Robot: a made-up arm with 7 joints.
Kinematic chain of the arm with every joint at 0, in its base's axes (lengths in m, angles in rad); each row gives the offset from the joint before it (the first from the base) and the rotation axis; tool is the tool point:
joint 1: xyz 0 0 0.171 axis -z
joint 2: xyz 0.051 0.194 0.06 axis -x
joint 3: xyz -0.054 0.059 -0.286 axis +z
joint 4: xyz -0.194 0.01 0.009 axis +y
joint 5: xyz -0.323 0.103 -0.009 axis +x
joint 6: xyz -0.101 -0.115 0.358 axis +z
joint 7: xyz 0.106 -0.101 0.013 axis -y
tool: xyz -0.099 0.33 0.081
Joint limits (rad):
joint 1: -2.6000..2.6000
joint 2: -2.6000..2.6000
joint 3: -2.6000..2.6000
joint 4: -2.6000..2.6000
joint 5: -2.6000..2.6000
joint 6: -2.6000..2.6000
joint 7: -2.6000..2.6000
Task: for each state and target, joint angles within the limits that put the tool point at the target. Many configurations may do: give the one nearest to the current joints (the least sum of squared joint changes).
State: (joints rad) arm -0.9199 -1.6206 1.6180 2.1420 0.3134 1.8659 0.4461
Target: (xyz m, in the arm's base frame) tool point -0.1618 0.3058 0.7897
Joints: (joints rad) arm -0.9367 -1.4943 1.6165 2.3695 0.2418 1.8666 0.4012
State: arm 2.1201 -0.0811 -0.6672 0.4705 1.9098 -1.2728 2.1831
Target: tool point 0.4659 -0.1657 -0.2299
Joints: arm 2.6000 0.3660 -0.9895 0.3221 1.7883 -1.0435 2.2384
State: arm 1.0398 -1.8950 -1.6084 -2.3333 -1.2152 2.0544 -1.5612
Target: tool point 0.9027 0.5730 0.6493
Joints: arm 0.4554 -2.3416 -1.5273 -2.5004 -1.2230 1.8539 -1.6739
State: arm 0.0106 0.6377 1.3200 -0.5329 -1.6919 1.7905 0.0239
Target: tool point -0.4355 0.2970 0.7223
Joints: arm 0.5053 0.5993 1.2943 0.3756 -1.1550 2.3286 0.3416
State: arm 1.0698 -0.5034 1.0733 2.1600 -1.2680 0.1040 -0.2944
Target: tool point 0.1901 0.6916 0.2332
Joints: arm 1.2155 -0.2555 1.4312 2.2237 -1.1787 -0.1942 -0.3372
